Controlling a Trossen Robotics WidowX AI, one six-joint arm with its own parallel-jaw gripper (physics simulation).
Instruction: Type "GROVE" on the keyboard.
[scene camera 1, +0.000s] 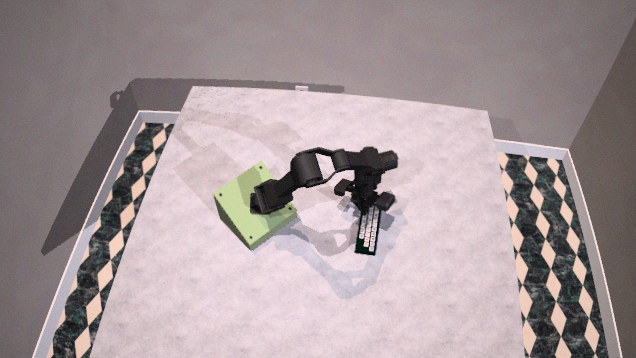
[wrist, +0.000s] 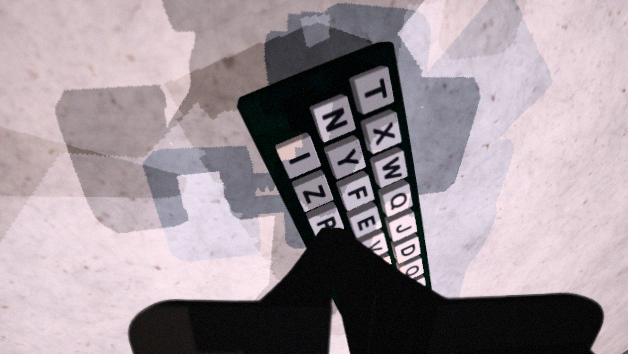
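Where they show: gripper, between the fingertips: (scene camera 1: 364, 214) (wrist: 330, 237); arm's base, origin of its link: (scene camera 1: 260, 203).
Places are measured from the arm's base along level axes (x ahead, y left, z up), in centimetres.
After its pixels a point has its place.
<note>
The dark green keyboard (scene camera 1: 360, 245) {y -15.7, x 28.7, z -7.0 cm} (wrist: 267, 116) {y -0.5, x 33.6, z -6.9 cm} lies on the table with white letter keys; its near part in the wrist view is behind the fingers. My gripper (scene camera 1: 363, 208) {y -5.7, x 32.1, z -5.3 cm} (wrist: 330, 237) {y -5.7, x 32.1, z -5.3 cm} is shut with nothing between the fingers. In the wrist view its tips overlap the lower edge of the R key (wrist: 325, 223) {y -5.8, x 32.2, z -6.4 cm}; I cannot tell whether they touch it. The E key (wrist: 366, 221) {y -7.3, x 33.6, z -6.4 cm} and the partly covered V key (wrist: 375, 245) {y -9.0, x 33.1, z -6.4 cm} are just right of the tips. The O key (wrist: 411, 270) {y -12.6, x 33.5, z -6.4 cm} shows farther right. The G key does not show in the wrist view.
The green wedge-shaped base block (scene camera 1: 240, 205) {y -0.8, x -6.1, z 1.6 cm} stands at the left of the keyboard, with the arm mounted on it. The pale table (scene camera 1: 300, 320) {y -37.1, x 6.7, z -8.1 cm} has edges at the left, right and back. Arm shadows fall across the table and part of the keyboard.
</note>
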